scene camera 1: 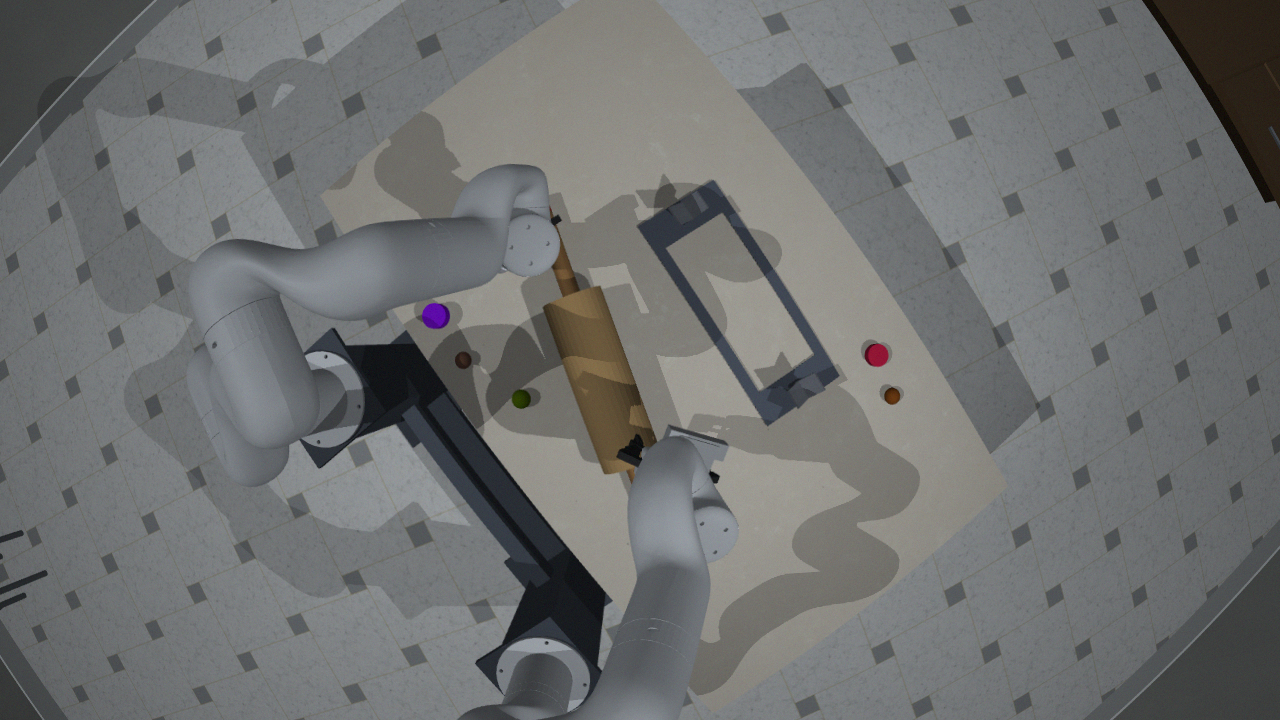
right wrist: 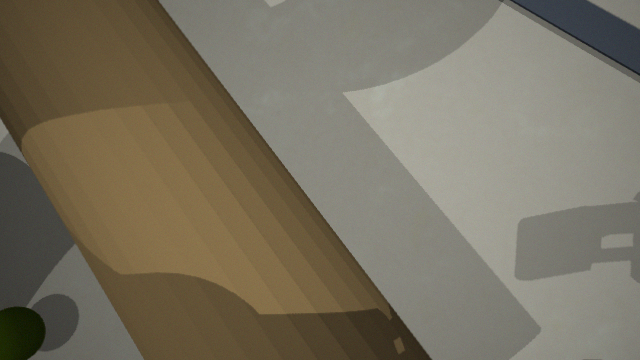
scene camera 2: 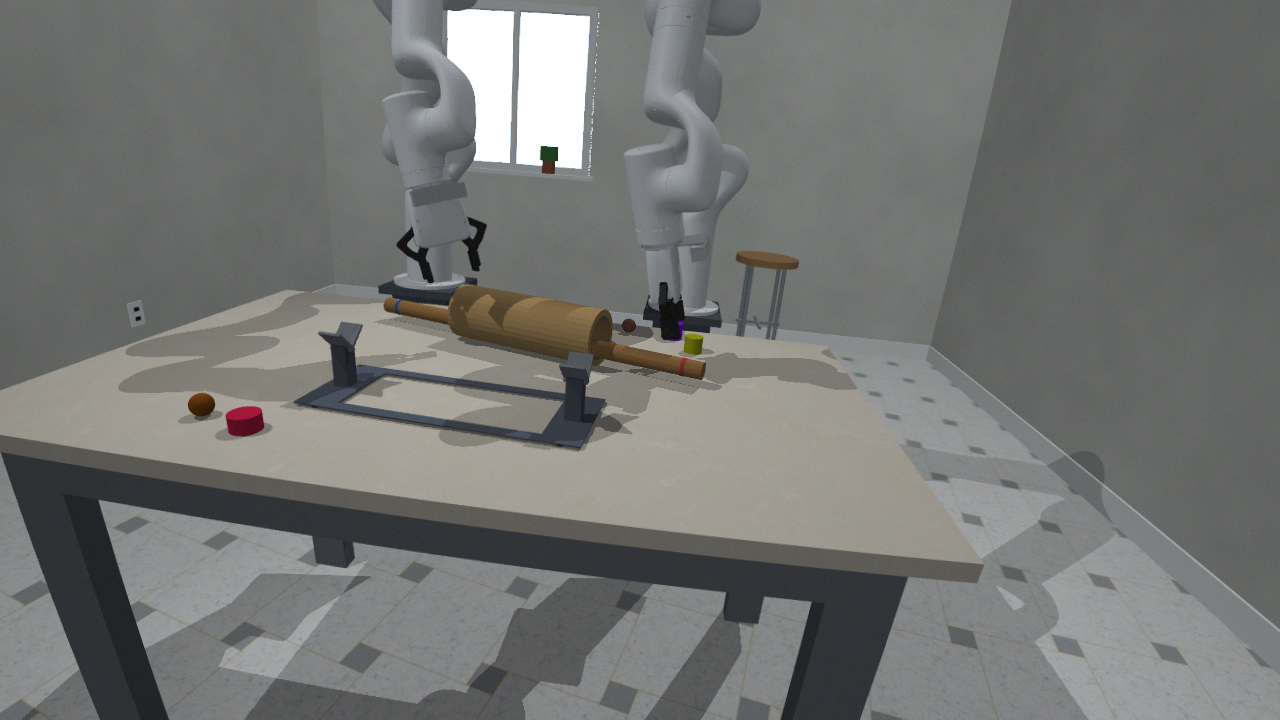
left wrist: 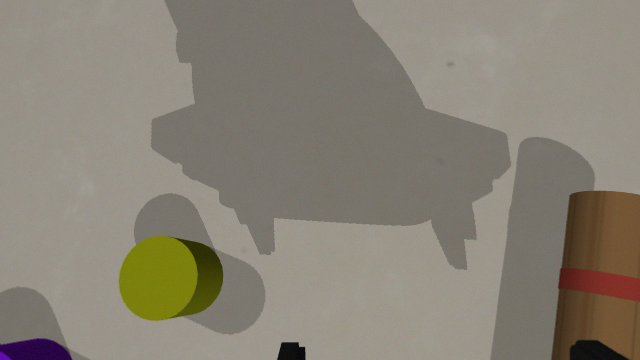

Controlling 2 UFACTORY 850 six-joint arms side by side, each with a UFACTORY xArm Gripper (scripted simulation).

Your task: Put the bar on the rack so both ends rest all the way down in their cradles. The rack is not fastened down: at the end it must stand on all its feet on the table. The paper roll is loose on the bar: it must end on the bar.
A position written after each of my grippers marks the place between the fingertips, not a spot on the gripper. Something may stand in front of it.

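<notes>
In scene camera 1 I see a wooden bar point(scene camera 1: 562, 268) and a dark rack point(scene camera 1: 662, 230). Scene camera 2 gives me my left gripper point(scene camera 2: 674, 329) and my right gripper point(scene camera 2: 453, 276), as well as the wooden bar point(scene camera 2: 685, 367) and the dark rack point(scene camera 2: 570, 428). In the left wrist view I see the wooden bar point(left wrist: 591, 301). The dark rack is out of frame in the left wrist view. The wooden bar is out of frame in the right wrist view.
</notes>
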